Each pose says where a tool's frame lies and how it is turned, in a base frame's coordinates. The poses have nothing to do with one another.
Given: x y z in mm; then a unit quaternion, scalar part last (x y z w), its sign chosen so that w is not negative.
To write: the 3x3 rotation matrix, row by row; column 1 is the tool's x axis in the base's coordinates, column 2 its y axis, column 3 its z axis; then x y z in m. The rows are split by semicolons. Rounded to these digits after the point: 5 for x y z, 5 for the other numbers.
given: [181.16 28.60 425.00 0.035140 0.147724 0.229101 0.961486]
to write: 0.85138 -0.43017 0.30017; 0.45094 0.89256 0.00011; -0.26797 0.13526 0.95389; 0.18116 0.02860 0.42500
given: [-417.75 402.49 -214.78 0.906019 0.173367 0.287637 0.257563]
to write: 0.77442 0.16598 0.61051; 0.46232 -0.80721 -0.36698; 0.43190 0.56645 -0.70185; -0.41775 0.40249 -0.21478
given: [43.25 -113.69 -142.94 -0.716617 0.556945 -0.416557 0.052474]
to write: 0.03259 -0.75451 0.65547; -0.84195 -0.37412 -0.38879; 0.53857 -0.53921 -0.64745; 0.04325 -0.11369 -0.14294
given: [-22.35 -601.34 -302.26 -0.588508 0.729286 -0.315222 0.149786]
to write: -0.26245 -0.76395 0.58949; -0.95281 0.10859 -0.28347; 0.15255 -0.63607 -0.75640; -0.02235 -0.60134 -0.30226
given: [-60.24 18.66 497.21 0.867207 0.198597 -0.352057 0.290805]
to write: 0.67323 0.54921 -0.49511; 0.13969 -0.75198 -0.64421; -0.72612 0.36454 -0.58298; -0.06024 0.01866 0.49721
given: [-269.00 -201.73 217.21 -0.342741 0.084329 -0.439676 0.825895]
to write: 0.59915 0.66845 0.44068; -0.78406 0.37843 0.49198; 0.16210 -0.64029 0.75083; -0.26900 -0.20173 0.21721
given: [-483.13 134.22 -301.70 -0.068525 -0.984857 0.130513 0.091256]
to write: -0.97395 0.11115 -0.19763; 0.15879 0.95654 -0.24457; 0.16186 -0.26958 -0.94928; -0.48313 0.13422 -0.30170
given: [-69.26 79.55 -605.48 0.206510 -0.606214 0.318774 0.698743]
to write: 0.06178 -0.69586 -0.71552; 0.19510 0.71147 -0.67509; 0.97884 -0.09790 0.17972; -0.06926 0.07955 -0.60548
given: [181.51 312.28 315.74 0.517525 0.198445 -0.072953 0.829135]
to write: 0.91059 0.32638 0.25357; 0.08442 0.45369 -0.88715; -0.40459 0.82924 0.38557; 0.18151 0.31228 0.31574
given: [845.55 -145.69 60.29 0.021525 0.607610 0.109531 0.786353]
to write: 0.23763 -0.14610 0.96031; 0.19842 0.97508 0.09925; -0.95088 0.16696 0.26069; 0.84555 -0.14569 0.06029
